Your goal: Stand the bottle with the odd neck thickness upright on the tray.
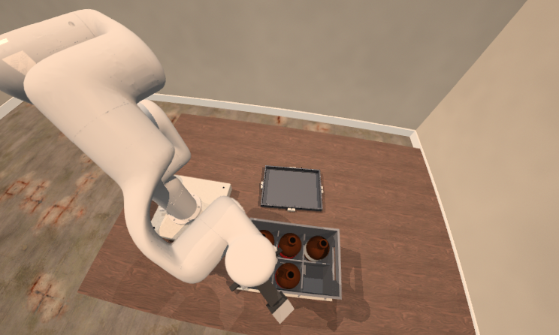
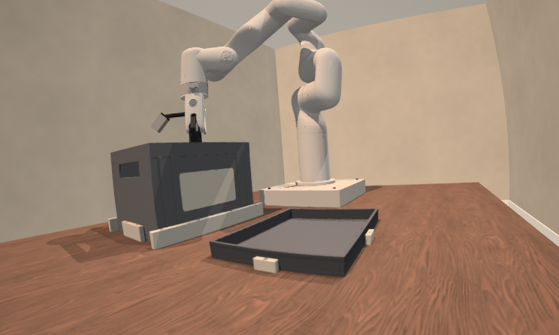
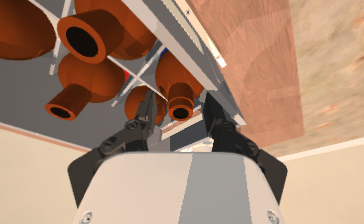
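The dark grey crate lies 100 mm ahead of my hand, 30 mm to the left of it and 80 mm below it. The rest, counted from my hand: dark tray 140 mm ahead, 320 mm to the left, 150 mm below; brown bottle 100 mm ahead, 70 mm to the left, 70 mm below.
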